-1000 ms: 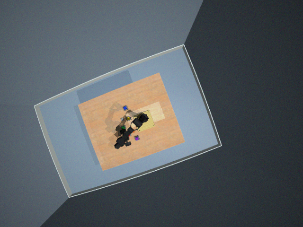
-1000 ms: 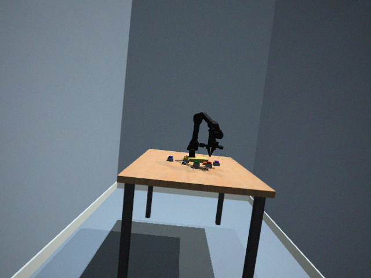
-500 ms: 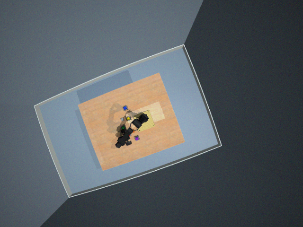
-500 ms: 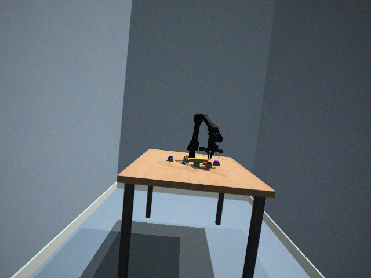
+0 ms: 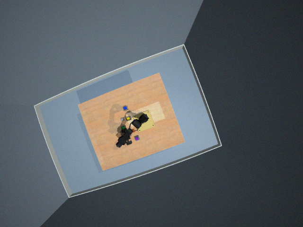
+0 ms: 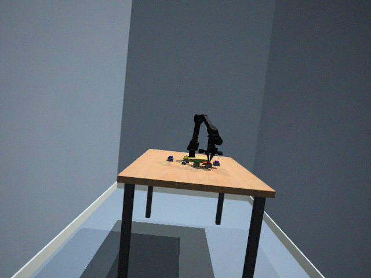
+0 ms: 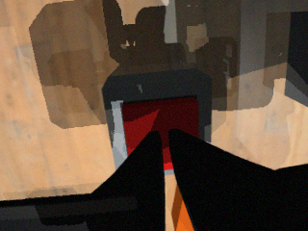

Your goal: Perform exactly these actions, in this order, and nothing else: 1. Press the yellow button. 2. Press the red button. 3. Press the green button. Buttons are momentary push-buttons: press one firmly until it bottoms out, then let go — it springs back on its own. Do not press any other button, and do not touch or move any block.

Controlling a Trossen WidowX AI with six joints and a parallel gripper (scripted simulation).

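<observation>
Right now the red button is 1 cm below my gripper tip. Also, from my gripper tip: green button (3 cm ahead, 10 cm to the right); then purple button (8 cm behind, 8 cm to the left); then orange block (6 cm behind, 2 cm to the right, 2 cm below).
</observation>
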